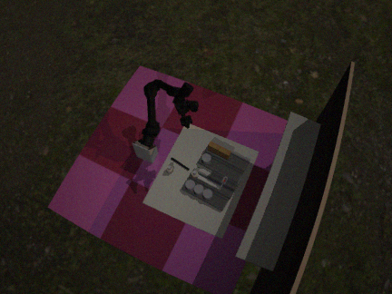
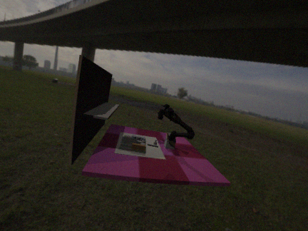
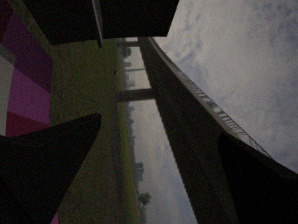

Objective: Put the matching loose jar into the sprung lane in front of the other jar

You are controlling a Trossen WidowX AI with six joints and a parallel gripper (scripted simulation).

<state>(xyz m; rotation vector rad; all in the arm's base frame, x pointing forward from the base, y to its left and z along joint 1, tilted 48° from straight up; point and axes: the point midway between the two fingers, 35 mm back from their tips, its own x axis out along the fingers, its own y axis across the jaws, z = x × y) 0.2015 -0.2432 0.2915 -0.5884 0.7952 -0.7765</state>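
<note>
Right now my gripper tip is 49 cm above the thin black bar, 4 cm past it and 3 cm to the left of it. From my gripper tip the other things lie so: grey lane tray: 47 cm below, 23 cm ahead, 9 cm to the right; pusher plate: 44 cm below, 19 cm ahead, 7 cm to the right; grey shelf: 58 cm ahead, 13 cm below, 12 cm to the right.
</note>
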